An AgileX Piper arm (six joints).
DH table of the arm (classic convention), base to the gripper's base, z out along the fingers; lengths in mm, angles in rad. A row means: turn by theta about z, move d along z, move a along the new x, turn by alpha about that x. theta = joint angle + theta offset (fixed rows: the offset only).
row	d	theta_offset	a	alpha
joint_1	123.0	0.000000	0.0	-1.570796
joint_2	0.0	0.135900	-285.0	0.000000
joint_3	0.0	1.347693	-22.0	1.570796
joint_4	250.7	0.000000	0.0	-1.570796
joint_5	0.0	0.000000	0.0	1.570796
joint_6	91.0	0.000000	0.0	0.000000
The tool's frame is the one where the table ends.
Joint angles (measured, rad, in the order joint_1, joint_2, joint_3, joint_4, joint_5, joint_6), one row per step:
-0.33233 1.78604 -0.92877 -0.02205 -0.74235 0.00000
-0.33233 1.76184 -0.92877 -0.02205 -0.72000 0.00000
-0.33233 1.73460 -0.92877 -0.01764 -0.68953 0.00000
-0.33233 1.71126 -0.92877 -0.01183 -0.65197 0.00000
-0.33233 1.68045 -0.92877 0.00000 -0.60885 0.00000
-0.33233 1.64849 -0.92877 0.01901 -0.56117 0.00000
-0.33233 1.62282 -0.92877 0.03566 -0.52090 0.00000
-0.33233 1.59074 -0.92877 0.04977 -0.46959 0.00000
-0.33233 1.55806 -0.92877 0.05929 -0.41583 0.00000
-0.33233 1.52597 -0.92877 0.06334 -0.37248 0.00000
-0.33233 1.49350 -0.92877 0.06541 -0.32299 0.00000
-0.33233 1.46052 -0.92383 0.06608 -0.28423 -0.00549
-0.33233 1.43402 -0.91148 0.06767 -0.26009 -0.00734
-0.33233 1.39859 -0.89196 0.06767 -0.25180 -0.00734
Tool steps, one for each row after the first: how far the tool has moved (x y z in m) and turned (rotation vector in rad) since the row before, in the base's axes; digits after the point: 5 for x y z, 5 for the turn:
-0.00258 0.00085 0.00723 -0.00093 -0.00164 -0.00036
-0.00319 0.00078 0.00758 0.00377 0.00211 -0.00340
-0.00297 0.00063 0.00538 0.00847 0.01211 -0.00419
-0.00419 0.00076 0.00758 0.01256 0.00869 -0.00763
-0.00473 0.00066 0.00745 0.01971 0.00983 -0.01112
-0.00401 0.00065 0.00568 0.01817 0.00916 -0.00877
-0.00514 0.00132 0.00687 0.01849 0.01391 -0.00604
-0.00545 0.00174 0.00671 0.01595 0.01671 -0.00256
-0.00545 0.00197 0.00727 0.00822 0.00899 0.00026
-0.00581 0.00223 0.00667 0.00867 0.01491 0.00182
-0.00650 0.00246 0.00600 0.00003 0.01136 0.00286
-0.00608 0.00221 0.00254 0.00354 0.00932 0.00109
-0.00815 0.00287 0.00427 -0.00227 -0.00730 0.00051

